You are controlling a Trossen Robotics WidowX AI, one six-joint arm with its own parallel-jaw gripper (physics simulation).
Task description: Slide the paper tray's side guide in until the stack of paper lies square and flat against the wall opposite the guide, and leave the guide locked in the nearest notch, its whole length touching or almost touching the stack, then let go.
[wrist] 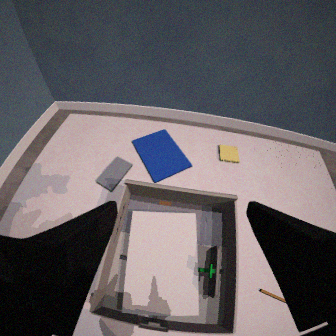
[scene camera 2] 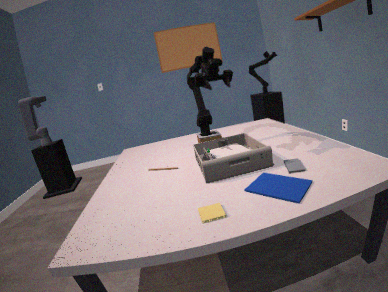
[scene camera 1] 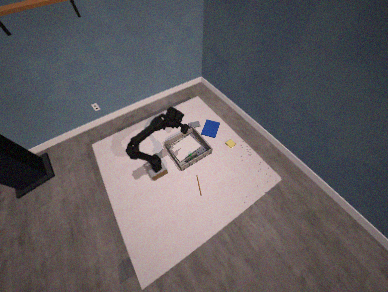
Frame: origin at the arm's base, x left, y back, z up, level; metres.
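Where they show: gripper, fingertip midpoint: (wrist: 182, 208) (scene camera 2: 220, 87) (scene camera 1: 185, 123); arm's base, origin of the base link: (scene camera 2: 205, 134) (scene camera 1: 157, 168).
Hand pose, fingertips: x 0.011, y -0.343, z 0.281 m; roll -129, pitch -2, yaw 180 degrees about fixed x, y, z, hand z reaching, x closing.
Observation:
Things, the pixels of their centre, and the offset from my fingertips. "*": a spot on its surface instead.
- grey paper tray, body centre: (wrist: 171, 252) (scene camera 2: 228, 153) (scene camera 1: 188, 147) dx -0.011, dy +0.007, dz -0.316 m
- paper, body centre: (wrist: 161, 260) (scene camera 2: 231, 154) (scene camera 1: 185, 148) dx +0.013, dy +0.026, dz -0.334 m
- dark side guide, surface spot: (wrist: 212, 287) * dx -0.103, dy +0.090, dz -0.304 m
- folder, body centre: (scene camera 2: 279, 186) (wrist: 160, 152) (scene camera 1: 210, 128) dx +0.031, dy -0.339, dz -0.360 m
- grey flat block, body centre: (wrist: 114, 172) (scene camera 2: 294, 165) dx +0.186, dy -0.243, dz -0.359 m
- yellow pad, body centre: (scene camera 2: 211, 212) (wrist: 228, 153) (scene camera 1: 230, 143) dx -0.237, dy -0.348, dz -0.359 m
- brown stick, body centre: (wrist: 284, 300) (scene camera 2: 162, 169) (scene camera 1: 199, 185) dx -0.331, dy +0.164, dz -0.361 m
The grey paper tray (scene camera 1: 197, 161) (scene camera 2: 220, 172) (wrist: 229, 260) stands on the table. The white stack of paper (scene camera 1: 186, 144) (scene camera 2: 234, 149) (wrist: 162, 265) lies inside it. In the wrist view a strip of tray floor shows between the stack and the left wall. The dark side guide (scene camera 1: 194, 154) (wrist: 212, 287) with its green piece (scene camera 2: 208, 151) stands right of the stack in the wrist view; a narrow gap shows between guide plate and stack. Whether a notch holds it cannot be seen. My gripper (scene camera 2: 218, 84) (wrist: 182, 208) is open and empty, above the tray.
A blue book or folder (scene camera 1: 211, 128) (scene camera 2: 279, 187) (wrist: 162, 155), a grey flat block (scene camera 2: 294, 166) (wrist: 114, 173) and a yellow pad (scene camera 1: 230, 143) (scene camera 2: 212, 213) (wrist: 229, 153) lie beyond the tray in the wrist view. A brown stick (scene camera 1: 199, 185) (scene camera 2: 163, 169) (wrist: 272, 295) lies on the guide's side.

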